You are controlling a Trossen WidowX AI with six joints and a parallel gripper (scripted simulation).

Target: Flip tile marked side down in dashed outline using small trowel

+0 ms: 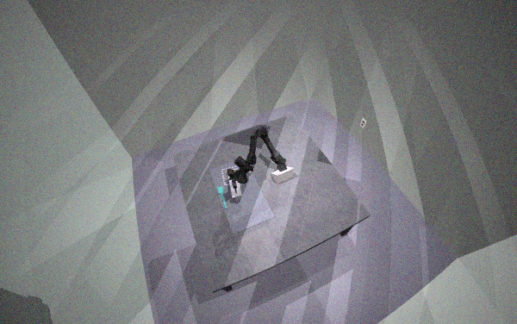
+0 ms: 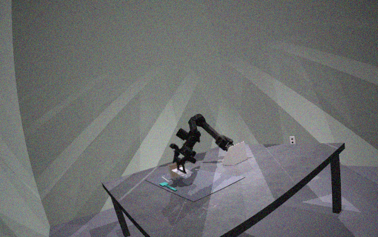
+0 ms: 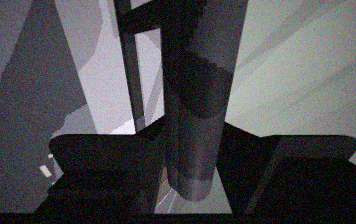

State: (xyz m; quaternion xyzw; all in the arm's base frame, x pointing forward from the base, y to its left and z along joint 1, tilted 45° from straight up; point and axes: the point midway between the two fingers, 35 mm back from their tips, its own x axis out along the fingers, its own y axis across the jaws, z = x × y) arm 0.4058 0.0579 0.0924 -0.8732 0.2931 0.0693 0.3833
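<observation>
Now: the dark mat 4 cm behind my gripper tip, 5 cm to the left of it and 13 cm below it. Also, from my gripper tip: teal trowel (10 cm ahead, 4 cm to the left, 10 cm below); then tile (3 cm behind, 9 cm to the right, 6 cm below).
</observation>
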